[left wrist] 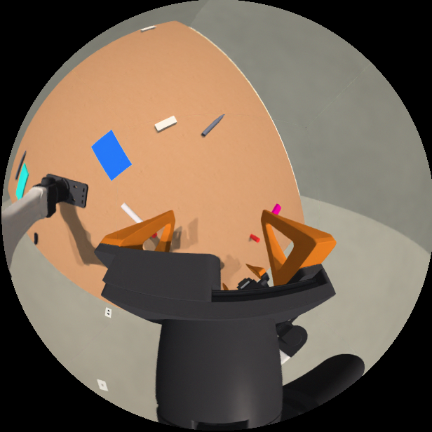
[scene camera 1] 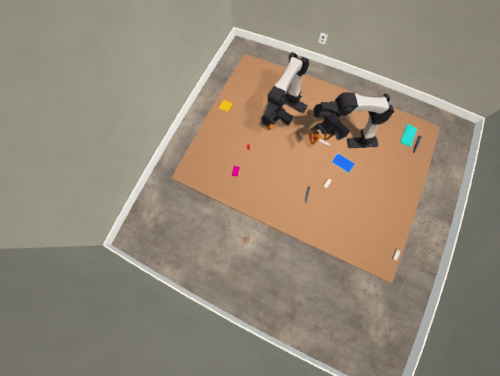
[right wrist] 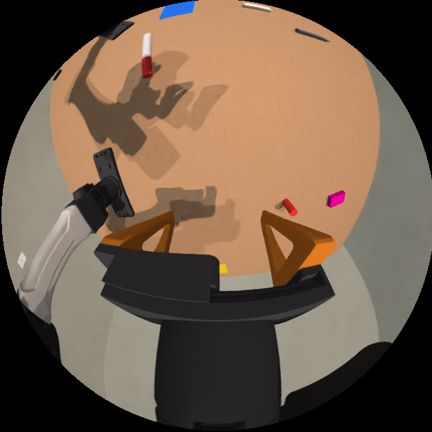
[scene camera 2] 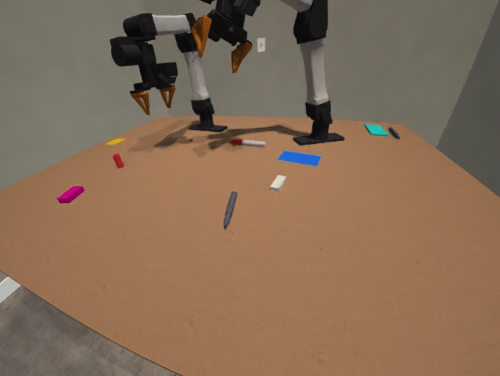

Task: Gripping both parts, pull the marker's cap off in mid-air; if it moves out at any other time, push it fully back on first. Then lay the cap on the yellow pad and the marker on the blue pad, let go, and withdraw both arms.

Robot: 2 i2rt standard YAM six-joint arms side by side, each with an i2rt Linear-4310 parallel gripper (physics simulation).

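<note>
The marker's white body lies on the brown table, with its dark red cap on one end. In the left wrist view the cap is mostly hidden behind a finger. My left gripper is open and empty, high above the table near the marker. My right gripper is open and empty, above the table to the picture-left. The yellow pad and the blue pad are bare.
A red cylinder, a magenta block, a white block and a grey pen lie on the table. A teal pad lies beside a dark pen.
</note>
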